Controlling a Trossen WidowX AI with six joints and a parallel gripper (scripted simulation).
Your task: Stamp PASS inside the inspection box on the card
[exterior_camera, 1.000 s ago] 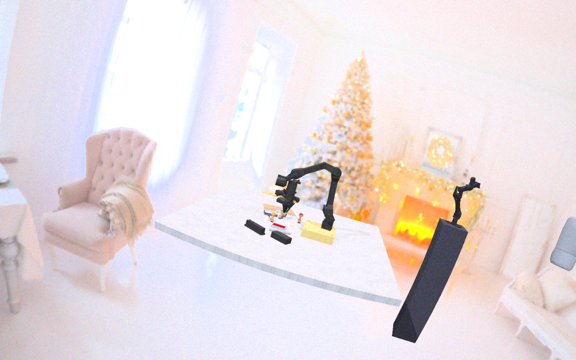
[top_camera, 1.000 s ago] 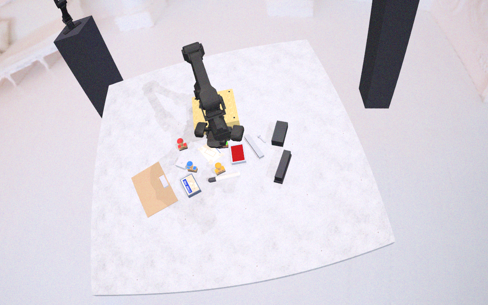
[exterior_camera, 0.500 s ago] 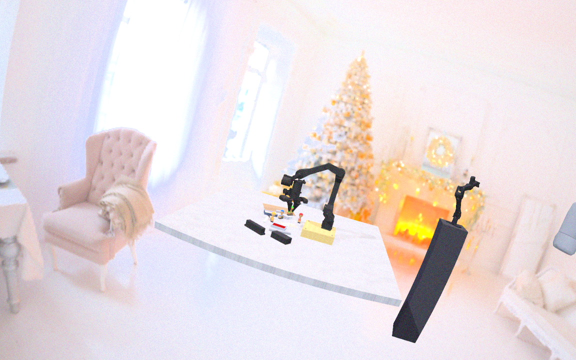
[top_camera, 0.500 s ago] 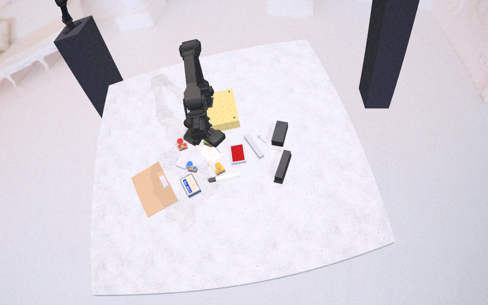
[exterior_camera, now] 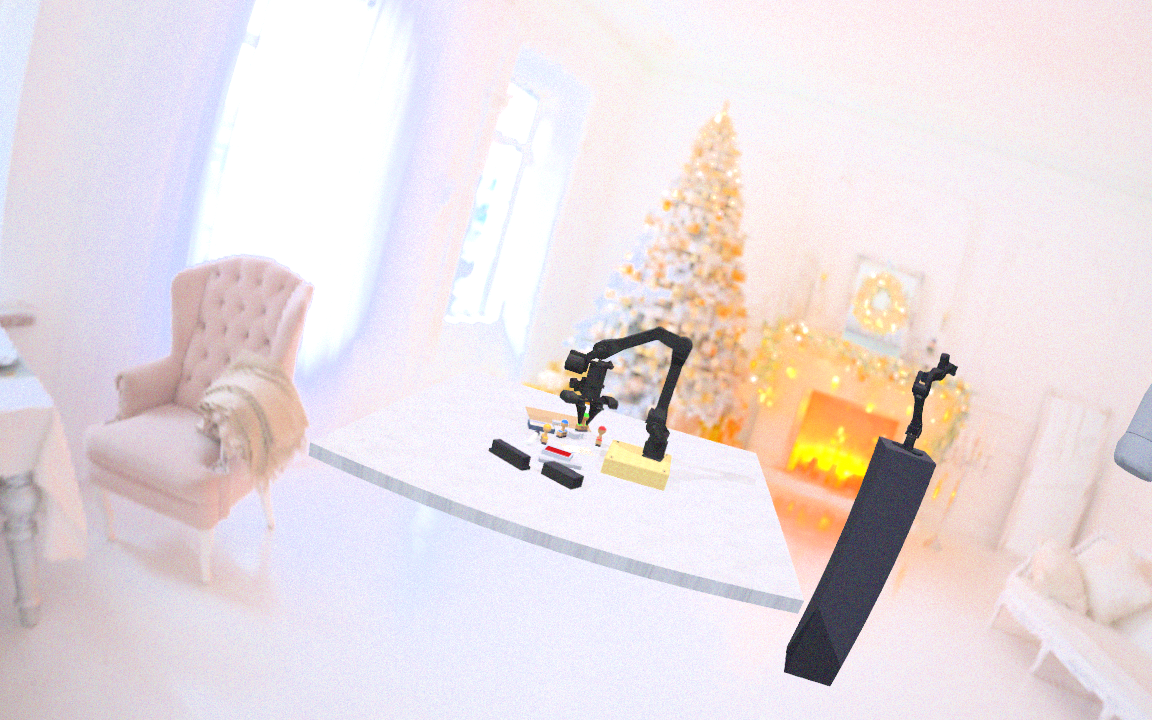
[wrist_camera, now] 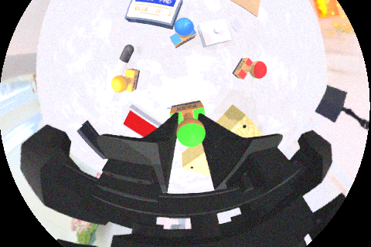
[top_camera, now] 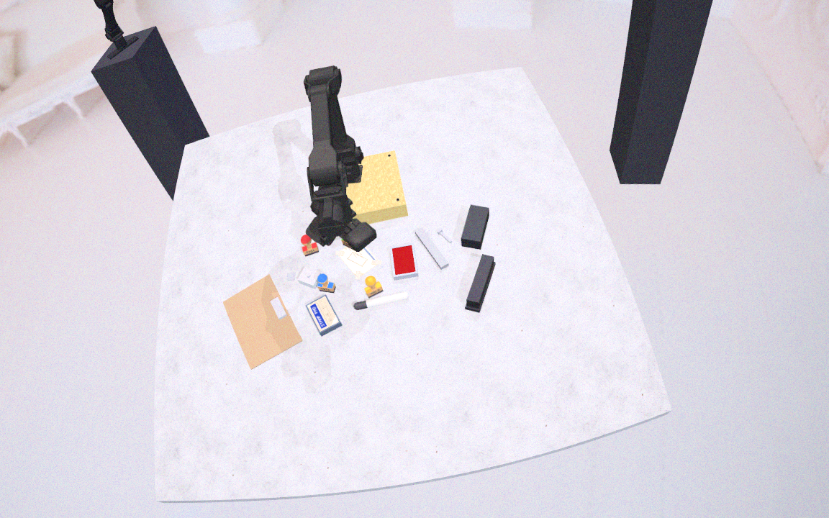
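My gripper tip is 90 mm above the cream card and 10 mm past it. From my gripper tip the other things lie so: orange-knobbed stamp (100 mm ahead, 70 mm below, 50 mm to the left); then blue-knobbed stamp (80 mm ahead, 70 mm to the right, 70 mm below); then green-knobbed stamp (right at my gripper tip).
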